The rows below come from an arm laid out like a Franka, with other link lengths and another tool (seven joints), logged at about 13 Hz.
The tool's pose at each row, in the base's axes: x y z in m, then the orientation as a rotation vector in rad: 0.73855 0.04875 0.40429 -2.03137 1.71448 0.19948; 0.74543 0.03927 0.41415 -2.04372 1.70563 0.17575; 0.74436 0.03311 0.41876 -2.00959 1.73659 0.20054; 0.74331 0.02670 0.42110 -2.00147 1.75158 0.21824; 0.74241 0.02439 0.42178 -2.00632 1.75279 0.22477; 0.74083 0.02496 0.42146 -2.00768 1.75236 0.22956; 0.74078 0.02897 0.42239 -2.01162 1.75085 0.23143; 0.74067 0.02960 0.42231 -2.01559 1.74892 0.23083
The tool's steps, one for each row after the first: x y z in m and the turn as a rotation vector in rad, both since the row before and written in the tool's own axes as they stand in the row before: 0.00592 -0.00813 -0.01155 0.00690 0.01306 -0.01435; 0.00350 0.00050 -0.00692 -0.00128 -0.01199 0.03631; 0.00458 0.00096 -0.00507 -0.00915 -0.00456 0.01512; 0.00163 0.00088 -0.00179 -0.00688 -0.00027 -0.00016; -0.00065 0.00156 0.00026 -0.00319 -0.00191 0.00003; -0.00397 -0.00049 0.00096 -0.00295 0.00015 -0.00216; -0.00055 0.00007 0.00033 -0.00155 0.00115 -0.00284
